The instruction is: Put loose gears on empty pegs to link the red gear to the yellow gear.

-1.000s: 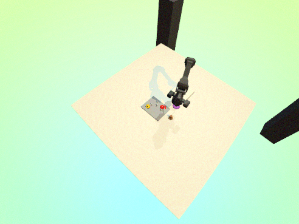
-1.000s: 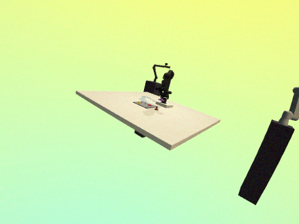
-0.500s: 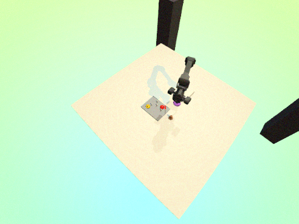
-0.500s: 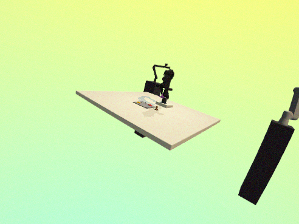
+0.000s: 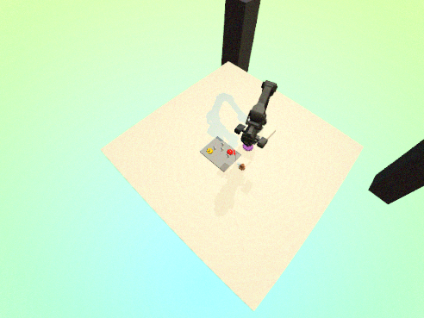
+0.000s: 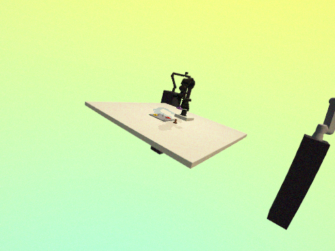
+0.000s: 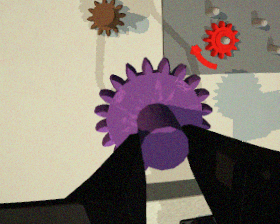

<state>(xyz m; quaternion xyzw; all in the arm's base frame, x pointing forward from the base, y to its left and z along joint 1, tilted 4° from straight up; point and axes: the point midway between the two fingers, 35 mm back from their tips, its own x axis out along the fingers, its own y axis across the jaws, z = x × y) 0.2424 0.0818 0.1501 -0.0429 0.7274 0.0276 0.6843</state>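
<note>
The red gear lies 150 mm below my gripper tip, 90 mm to the right of it and 40 mm ahead of it. Also, from my gripper tip: yellow gear: 190 mm to the right, 150 mm below, 120 mm ahead; purple gear: 10 mm below; brown gear: 150 mm below, 70 mm ahead, 30 mm to the left.
</note>
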